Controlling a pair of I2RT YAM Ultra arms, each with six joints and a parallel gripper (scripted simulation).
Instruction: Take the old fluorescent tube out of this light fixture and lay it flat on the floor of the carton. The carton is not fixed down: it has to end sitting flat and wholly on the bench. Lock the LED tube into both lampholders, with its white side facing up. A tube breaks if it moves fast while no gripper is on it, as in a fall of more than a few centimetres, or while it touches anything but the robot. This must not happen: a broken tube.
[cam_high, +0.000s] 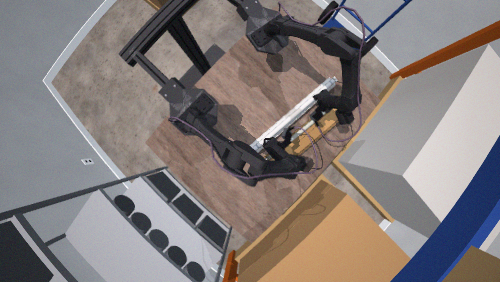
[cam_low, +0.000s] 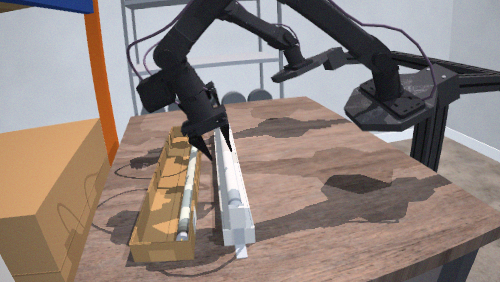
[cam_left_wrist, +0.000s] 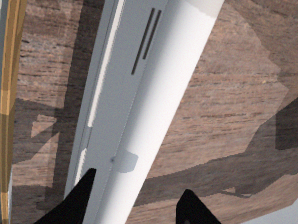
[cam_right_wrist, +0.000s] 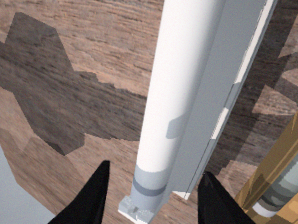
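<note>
Right now the LED tube is 120 mm to the right of my left hand, 50 mm below it and 40 mm behind it. Also, from my left hand: old fluorescent tube (120 mm to the right, 100 mm below, 60 mm ahead); then carton (130 mm to the right, 100 mm ahead, 90 mm below); then grey light fixture (120 mm to the right, 60 mm below, 40 mm behind).
</note>
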